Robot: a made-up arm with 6 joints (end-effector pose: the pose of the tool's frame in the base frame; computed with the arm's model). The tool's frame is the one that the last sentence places. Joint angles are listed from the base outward.
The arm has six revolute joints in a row. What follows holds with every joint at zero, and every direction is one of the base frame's. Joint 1 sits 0.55 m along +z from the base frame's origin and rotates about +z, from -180 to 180 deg. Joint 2 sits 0.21 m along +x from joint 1 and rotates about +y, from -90 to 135 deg. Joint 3 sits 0.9 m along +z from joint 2 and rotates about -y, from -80.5 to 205 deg. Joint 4 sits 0.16 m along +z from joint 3 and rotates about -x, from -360 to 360 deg. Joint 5 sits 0.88 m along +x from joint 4 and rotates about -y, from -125 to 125 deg. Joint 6 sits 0.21 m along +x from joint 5 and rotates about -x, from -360 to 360 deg. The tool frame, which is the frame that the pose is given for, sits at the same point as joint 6; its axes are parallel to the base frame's.
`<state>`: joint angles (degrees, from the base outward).
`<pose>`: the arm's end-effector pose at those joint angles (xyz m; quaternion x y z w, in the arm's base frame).
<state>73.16 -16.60 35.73 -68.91 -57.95 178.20</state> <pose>-0.0191 0.5102 2.2559 -0.3809 -0.8600 0.2387 0.2416</pose>
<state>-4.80 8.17 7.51 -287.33 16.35 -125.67</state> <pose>1.4211 -0.0627 1.6060 0.4432 0.0092 0.1006 0.8907</pose>
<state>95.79 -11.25 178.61 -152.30 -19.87 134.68</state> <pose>0.0668 -0.9872 1.0283 -0.6334 0.7277 0.0697 0.2537</pose>
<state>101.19 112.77 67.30 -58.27 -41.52 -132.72</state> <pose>-0.4711 1.7714 -0.4769 0.3179 0.7426 -0.5020 0.3091</pose>
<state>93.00 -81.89 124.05 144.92 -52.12 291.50</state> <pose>0.1715 -1.4520 -0.0302 0.8465 -0.0661 -0.5119 0.1305</pose>
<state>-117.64 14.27 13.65 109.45 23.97 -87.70</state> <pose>-0.6270 -1.3707 1.5422 -0.0640 0.1757 -0.7149 0.6738</pose>
